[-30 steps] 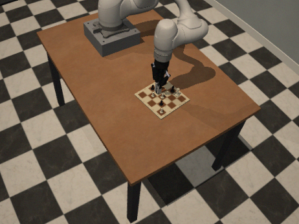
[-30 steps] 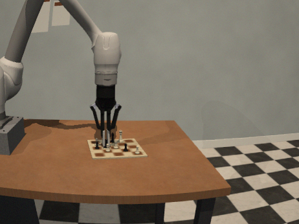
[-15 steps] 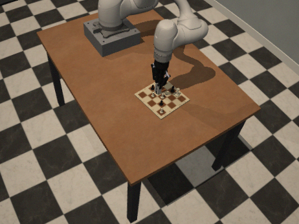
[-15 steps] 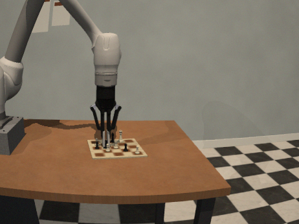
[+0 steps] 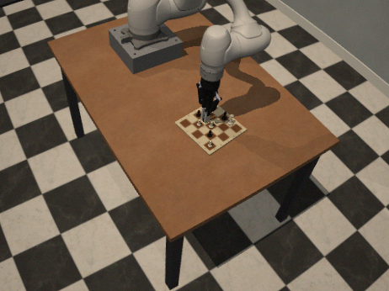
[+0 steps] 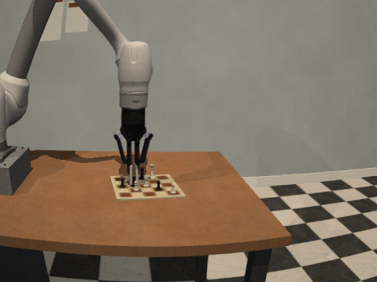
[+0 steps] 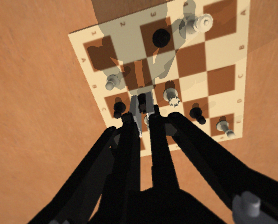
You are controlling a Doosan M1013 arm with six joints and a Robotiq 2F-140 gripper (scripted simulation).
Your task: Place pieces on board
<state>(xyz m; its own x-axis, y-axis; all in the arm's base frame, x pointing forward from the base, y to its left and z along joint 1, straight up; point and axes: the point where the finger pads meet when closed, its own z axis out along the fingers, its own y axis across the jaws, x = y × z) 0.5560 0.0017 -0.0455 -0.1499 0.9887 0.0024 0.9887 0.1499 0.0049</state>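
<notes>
My hand is 30 mm above the black chess piece. From my hand the other things lie so: tall white piece (90 mm to the left, 70 mm ahead, 20 mm below).
</notes>
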